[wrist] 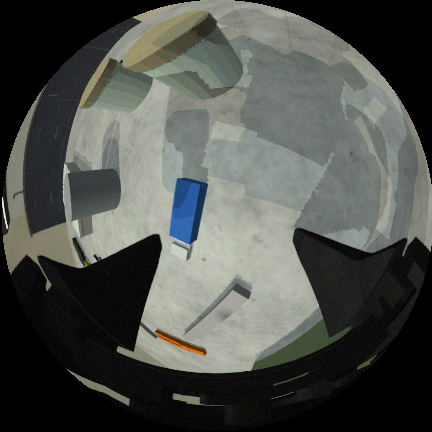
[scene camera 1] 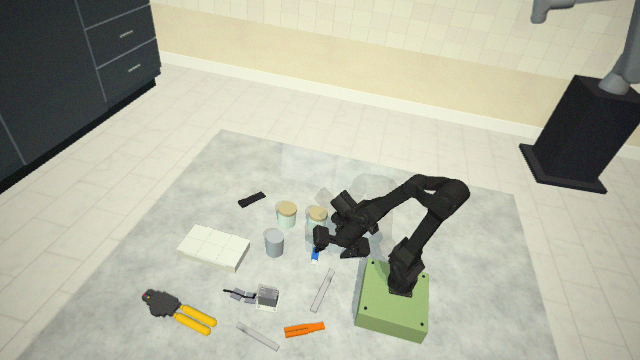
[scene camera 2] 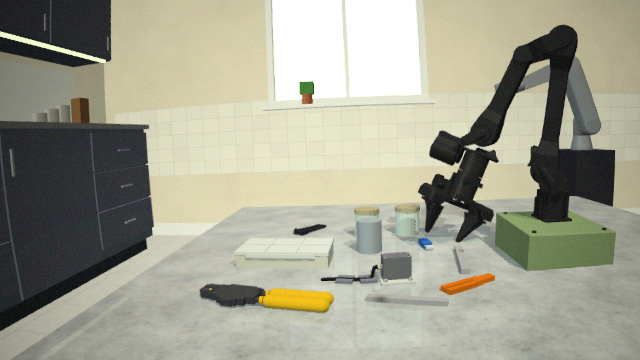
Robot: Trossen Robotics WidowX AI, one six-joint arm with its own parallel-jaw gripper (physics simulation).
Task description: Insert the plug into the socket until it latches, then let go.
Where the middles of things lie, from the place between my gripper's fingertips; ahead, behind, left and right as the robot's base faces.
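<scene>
Positions relative to my hand: plug (wrist: pixel 189 194), 40 mm ahead, 10 mm to the left, 10 mm below; grey cylinder (scene camera 2: pixel 369 229), 170 mm ahead, 10 mm to the left, 20 mm above; socket (scene camera 2: pixel 396 268), 150 mm ahead, 190 mm to the left; white tiled tray (scene camera 2: pixel 275 253), 350 mm ahead, 60 mm to the left. Going by their middles, of the things named here the plug is the nearest to my hand and the white tiled tray the farthest from it.
</scene>
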